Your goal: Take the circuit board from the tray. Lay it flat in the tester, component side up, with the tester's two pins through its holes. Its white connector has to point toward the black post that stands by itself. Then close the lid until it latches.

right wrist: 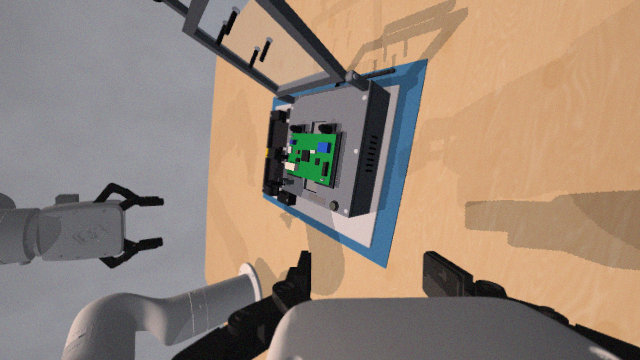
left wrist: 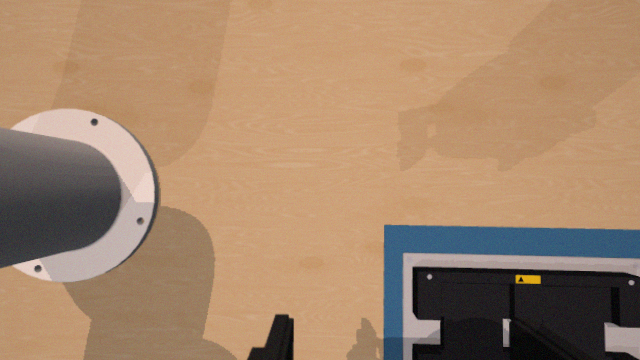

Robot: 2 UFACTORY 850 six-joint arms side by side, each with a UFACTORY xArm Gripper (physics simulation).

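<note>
The green circuit board lies component side up in the grey tester in the right wrist view. Its white parts are at the edge toward the black tray, where a small dark post shows. Two other black posts stand at the board's side. The pins are too small to tell. The tester's lid stands open. My left gripper is open and empty, away from the tester. My right gripper is open and empty, in front of the tester.
The tester and the black tray stand on a white plate with a blue border on the wooden table. An arm's round base stands nearby. A black latch block sits at the tester's near corner.
</note>
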